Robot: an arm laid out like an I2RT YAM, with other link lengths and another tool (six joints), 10 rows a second.
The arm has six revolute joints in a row. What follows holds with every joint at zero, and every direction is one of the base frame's.
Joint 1 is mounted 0.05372 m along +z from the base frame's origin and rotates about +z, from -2.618 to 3.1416 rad.
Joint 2 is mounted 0.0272 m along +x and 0.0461 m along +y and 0.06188 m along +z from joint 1 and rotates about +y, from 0 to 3.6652 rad.
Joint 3 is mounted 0.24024 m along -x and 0.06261 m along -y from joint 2 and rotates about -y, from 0 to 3.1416 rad.
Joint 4 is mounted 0.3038 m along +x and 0.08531 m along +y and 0.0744 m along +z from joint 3 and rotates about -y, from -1.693 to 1.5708 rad.
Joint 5 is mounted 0.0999 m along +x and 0.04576 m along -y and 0.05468 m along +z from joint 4 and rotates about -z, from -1.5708 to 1.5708 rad.
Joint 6 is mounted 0.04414 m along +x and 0.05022 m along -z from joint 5 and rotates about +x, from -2.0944 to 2.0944 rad.
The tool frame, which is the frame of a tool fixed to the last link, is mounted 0.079 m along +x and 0.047 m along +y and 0.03 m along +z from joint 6; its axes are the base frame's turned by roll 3.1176, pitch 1.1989 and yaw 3.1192 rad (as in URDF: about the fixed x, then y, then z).
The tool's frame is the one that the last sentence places.
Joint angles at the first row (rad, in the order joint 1, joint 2, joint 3, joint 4, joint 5, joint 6):
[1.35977, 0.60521, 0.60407, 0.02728, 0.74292, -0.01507]
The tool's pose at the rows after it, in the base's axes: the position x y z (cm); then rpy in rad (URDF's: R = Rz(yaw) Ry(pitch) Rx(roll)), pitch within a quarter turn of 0, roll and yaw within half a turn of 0:
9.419 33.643 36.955 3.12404 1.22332 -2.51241
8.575 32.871 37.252 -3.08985 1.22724 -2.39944
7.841 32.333 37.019 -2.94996 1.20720 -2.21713
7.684 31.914 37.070 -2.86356 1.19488 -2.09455
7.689 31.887 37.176 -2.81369 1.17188 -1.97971
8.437 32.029 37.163 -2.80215 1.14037 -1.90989
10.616 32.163 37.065 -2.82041 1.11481 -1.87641
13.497 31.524 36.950 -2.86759 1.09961 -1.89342
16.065 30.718 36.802 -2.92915 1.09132 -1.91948
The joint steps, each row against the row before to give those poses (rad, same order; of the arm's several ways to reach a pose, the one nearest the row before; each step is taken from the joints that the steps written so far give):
[-0.00040, -0.03854, -0.00420, -0.02824, -0.02939, -0.00877]
[0.00003, -0.05719, -0.00724, -0.04576, -0.04842, -0.02480]
[-0.00689, -0.04620, -0.00001, -0.06526, -0.05877, -0.03777]
[-0.02784, -0.02779, 0.00499, -0.03966, -0.07018, -0.02860]
[-0.04883, -0.00080, 0.02170, -0.04156, -0.11749, -0.01565]
[-0.07479, 0.02404, 0.03053, -0.03586, -0.13392, -0.00686]
[-0.12855, 0.05074, 0.03014, -0.00496, -0.17853, -0.00420]
[-0.14723, 0.04275, 0.02100, 0.00152, -0.17316, 0.00382]
[-0.12820, 0.04651, 0.01676, 0.01297, -0.15834, 0.00877]

